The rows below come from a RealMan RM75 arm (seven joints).
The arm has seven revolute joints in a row. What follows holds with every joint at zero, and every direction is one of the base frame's.
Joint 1 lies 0.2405 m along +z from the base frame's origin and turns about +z.
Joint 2 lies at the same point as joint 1 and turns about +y.
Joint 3 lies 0.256 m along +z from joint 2 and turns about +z.
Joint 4 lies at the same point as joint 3 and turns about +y.
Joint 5 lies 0.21 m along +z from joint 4 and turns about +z.
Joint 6 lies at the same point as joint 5 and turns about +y.
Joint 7 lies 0.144 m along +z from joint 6 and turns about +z.
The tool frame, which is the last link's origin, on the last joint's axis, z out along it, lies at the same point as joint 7; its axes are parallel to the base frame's.
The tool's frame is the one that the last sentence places.
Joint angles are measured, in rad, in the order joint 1, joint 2, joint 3, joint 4, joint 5, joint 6, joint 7. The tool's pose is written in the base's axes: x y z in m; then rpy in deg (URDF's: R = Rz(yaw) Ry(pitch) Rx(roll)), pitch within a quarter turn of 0, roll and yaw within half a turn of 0. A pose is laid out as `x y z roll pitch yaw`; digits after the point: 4 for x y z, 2 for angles.
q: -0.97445, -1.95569, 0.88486, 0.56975, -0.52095, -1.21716, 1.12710
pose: -0.2128 0.4466 0.0146 -155.06 6.05 33.39
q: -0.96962, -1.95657, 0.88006, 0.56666, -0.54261, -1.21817, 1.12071
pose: -0.2125 0.4454 0.0132 -155.75 4.59 34.18
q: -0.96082, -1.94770, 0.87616, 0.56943, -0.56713, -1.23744, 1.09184
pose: -0.2137 0.4437 0.0166 -156.61 2.84 36.36
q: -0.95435, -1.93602, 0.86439, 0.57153, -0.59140, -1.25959, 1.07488
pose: -0.2141 0.4429 0.0217 -157.59 1.07 38.00
